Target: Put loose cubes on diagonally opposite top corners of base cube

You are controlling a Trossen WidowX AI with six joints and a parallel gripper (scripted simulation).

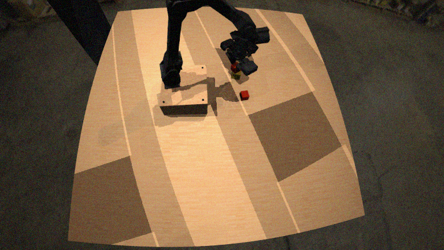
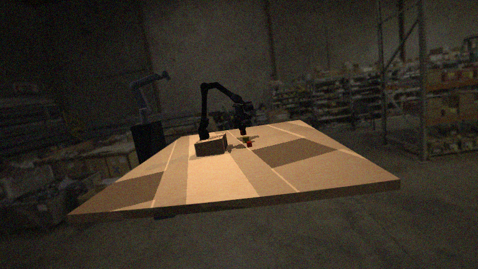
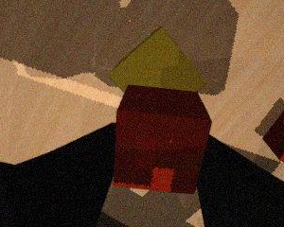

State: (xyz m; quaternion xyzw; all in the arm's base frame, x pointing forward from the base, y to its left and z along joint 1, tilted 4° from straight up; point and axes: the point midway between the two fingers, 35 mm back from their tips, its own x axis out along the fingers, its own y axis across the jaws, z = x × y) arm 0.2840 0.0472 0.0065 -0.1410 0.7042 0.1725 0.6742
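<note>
My gripper tip is 1 cm short of the yellow cube, 1 cm to the right of it and 6 cm above it.
</note>
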